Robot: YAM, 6 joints.
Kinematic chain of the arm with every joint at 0, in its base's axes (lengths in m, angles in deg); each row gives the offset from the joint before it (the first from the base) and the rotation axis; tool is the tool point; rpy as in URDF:
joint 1: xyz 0 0 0.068 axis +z
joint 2: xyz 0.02 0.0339 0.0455 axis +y
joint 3: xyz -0.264 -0.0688 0 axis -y
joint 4: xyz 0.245 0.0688 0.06 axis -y
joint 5: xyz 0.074 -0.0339 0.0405 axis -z
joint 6: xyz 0.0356 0 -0.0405 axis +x
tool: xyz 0 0 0 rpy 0 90 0
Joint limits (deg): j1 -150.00..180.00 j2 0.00..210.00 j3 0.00..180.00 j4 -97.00..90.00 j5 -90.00..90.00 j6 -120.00..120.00
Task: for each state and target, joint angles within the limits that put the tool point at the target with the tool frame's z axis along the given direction. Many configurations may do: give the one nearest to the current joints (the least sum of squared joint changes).
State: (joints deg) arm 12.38 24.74 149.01 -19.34 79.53 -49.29
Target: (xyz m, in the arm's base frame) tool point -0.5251 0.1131 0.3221 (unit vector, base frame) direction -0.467 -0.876 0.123
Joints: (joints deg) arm -15.84 12.34 152.62 9.38 75.91 -49.29
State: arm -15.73 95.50 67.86 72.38 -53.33 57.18
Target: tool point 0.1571 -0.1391 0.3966 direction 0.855 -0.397 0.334
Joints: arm -44.61 52.42 46.85 26.20 -18.53 57.18
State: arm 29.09 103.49 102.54 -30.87 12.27 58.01
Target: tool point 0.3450 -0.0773 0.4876 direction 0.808 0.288 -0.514
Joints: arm -15.48 106.45 139.17 -68.94 -29.55 58.01
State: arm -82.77 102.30 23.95 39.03 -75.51 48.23
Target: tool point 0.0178 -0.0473 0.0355 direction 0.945 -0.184 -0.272
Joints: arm -111.23 112.66 0.08 -9.52 -71.28 48.23
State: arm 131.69 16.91 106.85 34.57 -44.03 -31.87
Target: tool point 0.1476 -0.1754 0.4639 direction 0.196 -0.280 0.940
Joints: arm 130.37 0.12 64.45 45.57 -1.83 -31.87
